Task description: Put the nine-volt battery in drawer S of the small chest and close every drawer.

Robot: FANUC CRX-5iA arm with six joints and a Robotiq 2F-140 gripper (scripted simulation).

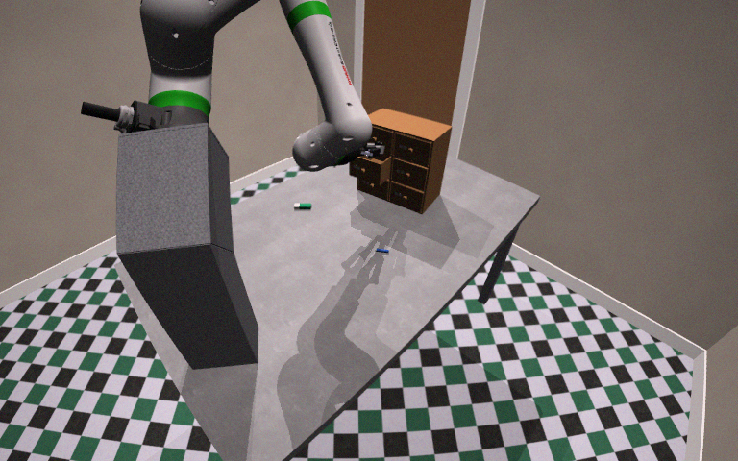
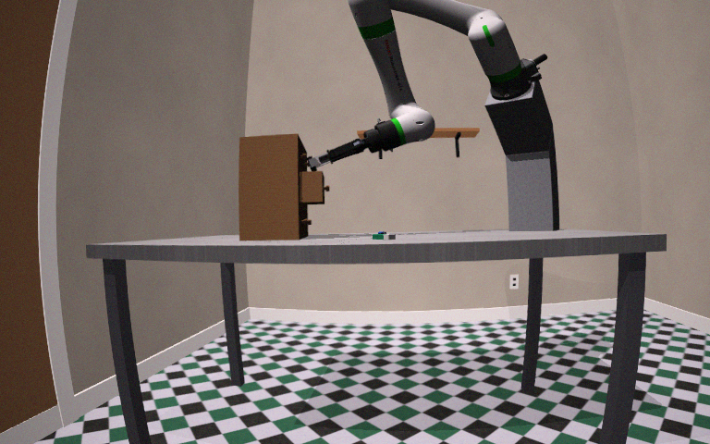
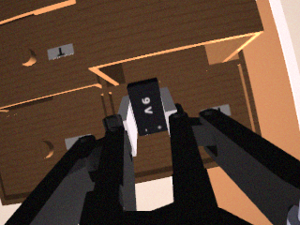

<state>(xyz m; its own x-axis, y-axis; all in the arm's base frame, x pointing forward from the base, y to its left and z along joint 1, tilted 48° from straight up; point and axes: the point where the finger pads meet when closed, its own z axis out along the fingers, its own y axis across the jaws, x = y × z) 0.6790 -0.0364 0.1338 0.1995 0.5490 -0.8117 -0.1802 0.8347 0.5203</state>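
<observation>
Now: the nine-volt battery 30 mm ahead of my hand and 10 mm to the left of it. The rest, counted from my hand: small blue stick: 240 mm below, 210 mm to the right, 170 mm behind; white eraser-like block: 240 mm below, 220 mm behind, 170 mm to the left.
</observation>
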